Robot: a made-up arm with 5 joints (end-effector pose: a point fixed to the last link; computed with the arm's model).
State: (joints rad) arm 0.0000 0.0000 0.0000 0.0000 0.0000
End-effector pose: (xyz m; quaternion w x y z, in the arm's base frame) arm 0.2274 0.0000 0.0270 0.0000 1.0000 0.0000 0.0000
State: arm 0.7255 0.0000 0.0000 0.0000 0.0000
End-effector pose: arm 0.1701 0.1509 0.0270 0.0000 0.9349 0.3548 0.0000
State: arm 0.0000 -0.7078 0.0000 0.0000 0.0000
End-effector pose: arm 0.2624 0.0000 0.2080 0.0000 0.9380 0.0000 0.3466
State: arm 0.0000 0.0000 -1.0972 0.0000 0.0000
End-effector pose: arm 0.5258 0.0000 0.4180 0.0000 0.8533 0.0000 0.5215
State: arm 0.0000 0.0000 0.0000 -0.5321 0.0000
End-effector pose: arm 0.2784 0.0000 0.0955 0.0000 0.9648 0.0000 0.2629
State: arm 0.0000 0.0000 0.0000 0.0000 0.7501
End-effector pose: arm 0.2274 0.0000 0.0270 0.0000 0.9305 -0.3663 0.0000
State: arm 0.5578 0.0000 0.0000 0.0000 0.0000
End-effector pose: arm 0.1929 0.1204 0.0270 0.0000 0.9614 0.2753 0.0000
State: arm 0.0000 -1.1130 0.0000 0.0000 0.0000
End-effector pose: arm 0.2242 0.0000 0.3079 0.0000 0.8491 0.0000 0.5282
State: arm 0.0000 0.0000 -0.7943 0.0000 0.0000
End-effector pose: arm 0.4900 0.0000 0.2803 0.0000 0.9222 0.0000 0.3868
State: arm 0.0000 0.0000 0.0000 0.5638 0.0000
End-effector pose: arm 0.1436 0.0000 -0.0068 0.0000 0.9605 0.0000 -0.2782
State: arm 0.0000 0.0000 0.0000 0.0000 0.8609
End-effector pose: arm 0.2274 0.0000 0.0270 0.0000 0.9088 -0.4173 0.0000
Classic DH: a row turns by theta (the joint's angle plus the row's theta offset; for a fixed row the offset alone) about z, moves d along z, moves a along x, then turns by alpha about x. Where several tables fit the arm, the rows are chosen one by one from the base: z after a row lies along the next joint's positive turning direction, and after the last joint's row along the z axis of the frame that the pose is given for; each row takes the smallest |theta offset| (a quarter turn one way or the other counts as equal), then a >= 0, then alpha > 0; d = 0 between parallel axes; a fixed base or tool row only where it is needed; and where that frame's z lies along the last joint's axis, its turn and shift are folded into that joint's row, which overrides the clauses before.
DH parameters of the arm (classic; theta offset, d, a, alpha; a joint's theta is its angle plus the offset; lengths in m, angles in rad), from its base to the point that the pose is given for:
joint 1: 0 0.1649 0 -1.5708
joint 2: -1.385 0 0.307 0
joint 3: -0.4082 0 -0.3196 0
joint 4: -1.3484 0 -0.1002 1.5708
joint 5: 3.1416 0.1279 0 0

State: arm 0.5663 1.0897 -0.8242 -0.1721 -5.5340
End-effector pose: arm 0.3104 0.1973 -0.2017 0.0285 0.9947 -0.0912 -0.0369
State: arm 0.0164 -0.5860 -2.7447 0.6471 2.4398
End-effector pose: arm -0.2807 -0.0046 0.8996 0.9173 -0.0798 0.2125 -0.3273
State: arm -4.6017 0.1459 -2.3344 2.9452 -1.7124
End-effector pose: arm -0.0330 0.2965 0.5314 0.0057 0.1169 -0.9219 0.3693
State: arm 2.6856 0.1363 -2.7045 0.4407 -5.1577
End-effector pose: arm -0.2359 0.1157 0.9089 0.8257 -0.3452 -0.3415 0.2872
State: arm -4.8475 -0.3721 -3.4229 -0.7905 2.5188
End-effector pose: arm -0.0595 -0.4379 0.5880 0.6894 0.5663 -0.3407 0.2967
